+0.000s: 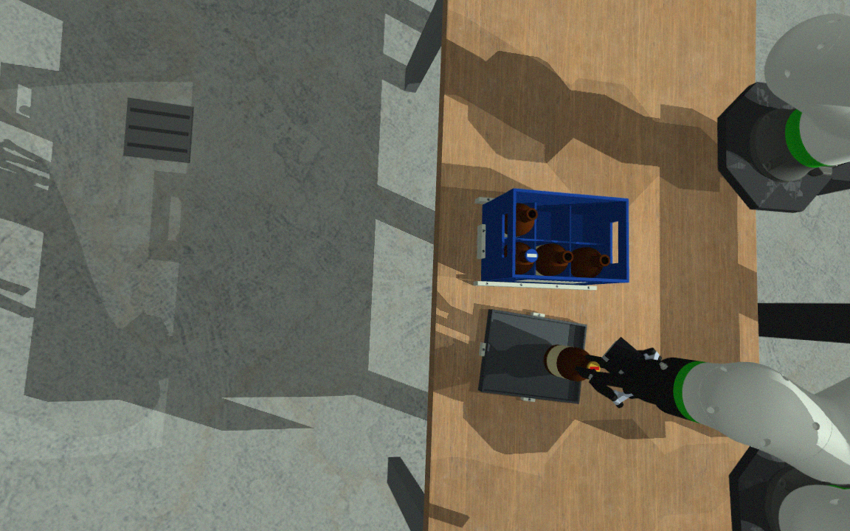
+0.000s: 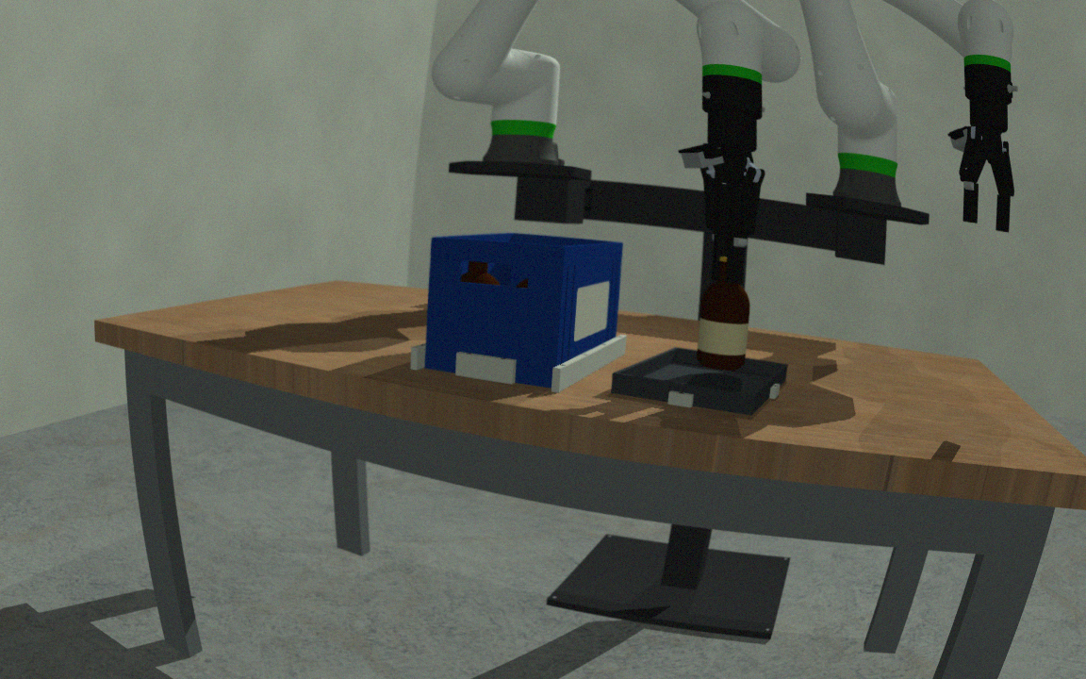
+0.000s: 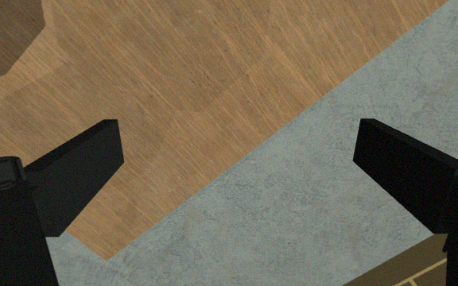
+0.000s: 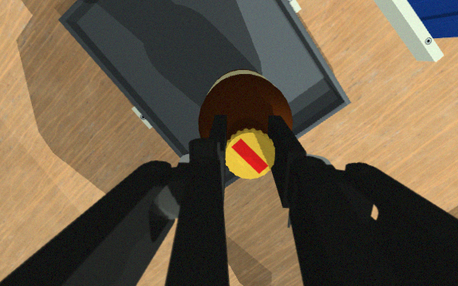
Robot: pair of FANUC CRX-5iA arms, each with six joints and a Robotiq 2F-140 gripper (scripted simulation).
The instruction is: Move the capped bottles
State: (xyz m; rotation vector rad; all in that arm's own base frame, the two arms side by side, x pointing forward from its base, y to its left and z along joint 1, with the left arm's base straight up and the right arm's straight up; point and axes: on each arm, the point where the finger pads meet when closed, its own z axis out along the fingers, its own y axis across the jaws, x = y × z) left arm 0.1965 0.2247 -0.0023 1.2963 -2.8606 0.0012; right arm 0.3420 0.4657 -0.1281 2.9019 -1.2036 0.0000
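My right gripper is now 70 mm above the yellow-capped bottle. Round my right hand: blue crate: 270 mm to the right, 90 mm below, 50 mm ahead; then dark tray: 160 mm below, 50 mm ahead, 10 mm to the right; then blue-capped bottle: 230 mm to the right, 140 mm ahead, 90 mm below.
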